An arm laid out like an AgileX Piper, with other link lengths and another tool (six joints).
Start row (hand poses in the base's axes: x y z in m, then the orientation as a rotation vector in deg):
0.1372 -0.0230 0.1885 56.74 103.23 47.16
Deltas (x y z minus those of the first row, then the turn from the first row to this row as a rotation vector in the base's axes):
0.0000 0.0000 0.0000 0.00 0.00 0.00
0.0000 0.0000 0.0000 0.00 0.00 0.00
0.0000 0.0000 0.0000 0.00 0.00 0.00
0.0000 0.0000 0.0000 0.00 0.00 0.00
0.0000 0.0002 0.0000 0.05 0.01 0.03
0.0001 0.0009 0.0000 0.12 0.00 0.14
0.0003 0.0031 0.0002 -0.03 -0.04 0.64
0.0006 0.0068 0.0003 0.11 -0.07 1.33
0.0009 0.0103 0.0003 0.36 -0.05 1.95
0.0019 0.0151 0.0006 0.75 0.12 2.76
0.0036 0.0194 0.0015 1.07 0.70 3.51
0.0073 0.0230 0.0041 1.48 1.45 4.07
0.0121 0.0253 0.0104 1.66 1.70 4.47
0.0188 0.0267 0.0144 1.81 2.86 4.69
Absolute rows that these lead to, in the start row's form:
0.1372 -0.0230 0.1885 56.74 103.23 47.16
0.1372 -0.0230 0.1885 56.74 103.23 47.16
0.1372 -0.0230 0.1885 56.74 103.23 47.16
0.1372 -0.0230 0.1885 56.74 103.23 47.16
0.1372 -0.0228 0.1885 56.75 103.24 47.22
0.1373 -0.0221 0.1885 56.70 103.29 47.36
0.1375 -0.0199 0.1887 56.17 103.61 47.54
0.1378 -0.0162 0.1888 55.67 103.98 48.11
0.1381 -0.0127 0.1888 55.32 104.32 48.73
0.1391 -0.0079 0.1891 54.99 104.87 49.55
0.1408 -0.0036 0.1900 54.89 105.75 50.12
0.1445 0.0000 0.1926 55.11 106.63 50.60
0.1493 0.0023 0.1989 55.02 107.05 50.93
0.1560 0.0037 0.2029 55.59 108.15 50.80

